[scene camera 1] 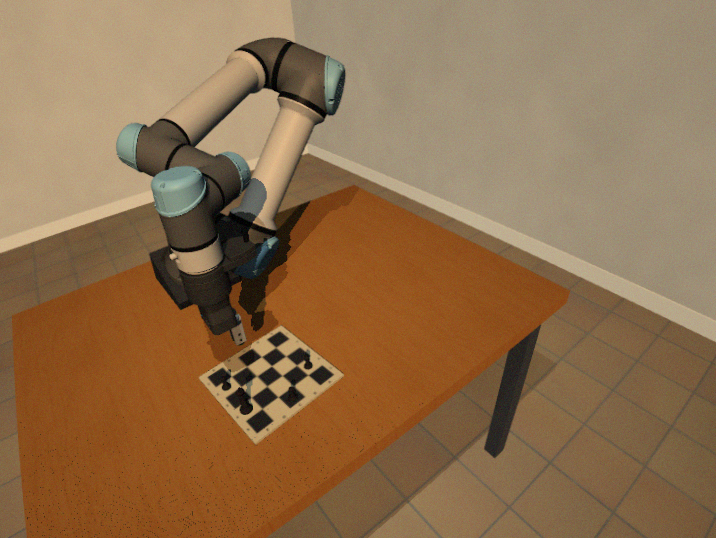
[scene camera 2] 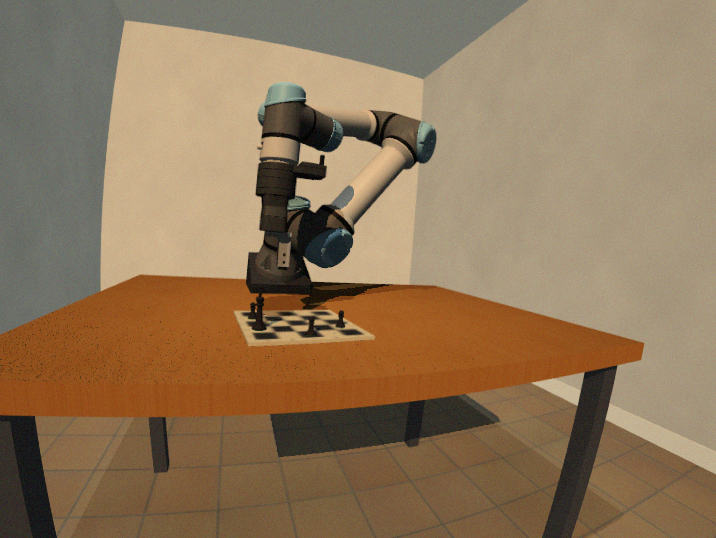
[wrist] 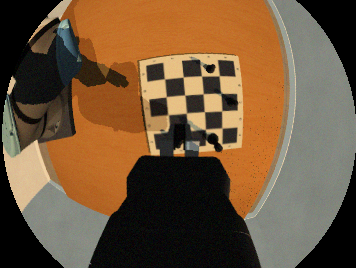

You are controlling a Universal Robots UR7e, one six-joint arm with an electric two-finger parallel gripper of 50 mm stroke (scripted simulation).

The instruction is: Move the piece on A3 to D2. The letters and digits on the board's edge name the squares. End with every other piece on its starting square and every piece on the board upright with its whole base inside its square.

In view: the gripper (scene camera 2: 282,266) and a chessboard (scene camera 1: 266,369).
The chessboard shows as well in scene camera 2 (scene camera 2: 283,327) and in the wrist view (wrist: 176,89). The gripper is seen too in scene camera 1 (scene camera 1: 239,339) and in the wrist view (wrist: 179,131).
